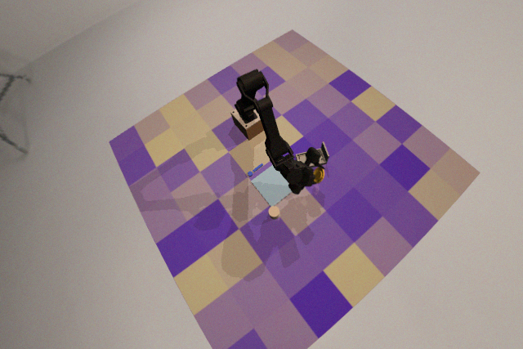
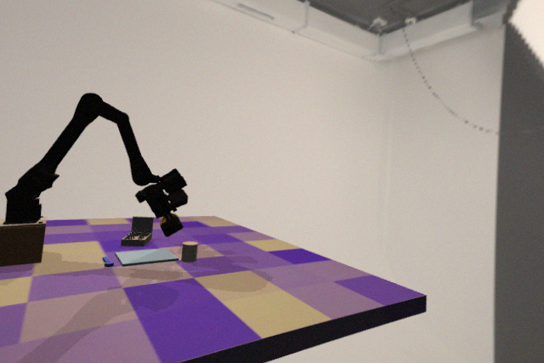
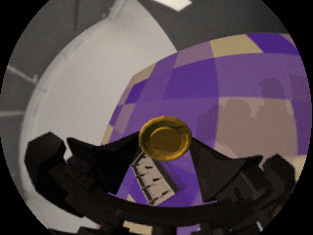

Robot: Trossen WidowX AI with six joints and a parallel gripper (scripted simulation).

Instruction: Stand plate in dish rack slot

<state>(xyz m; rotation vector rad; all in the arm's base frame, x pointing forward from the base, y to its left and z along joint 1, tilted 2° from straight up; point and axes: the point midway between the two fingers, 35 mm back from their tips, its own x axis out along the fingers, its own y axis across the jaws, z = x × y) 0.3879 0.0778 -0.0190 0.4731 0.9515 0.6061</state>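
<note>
My gripper tip is 100 mm past the grey dish rack, 40 mm to the right of it and 50 mm above it. From my gripper tip the other things lie so: orange plate (right at my gripper tip); blue spoon (200 mm behind, 210 mm to the right, 70 mm below).
</note>
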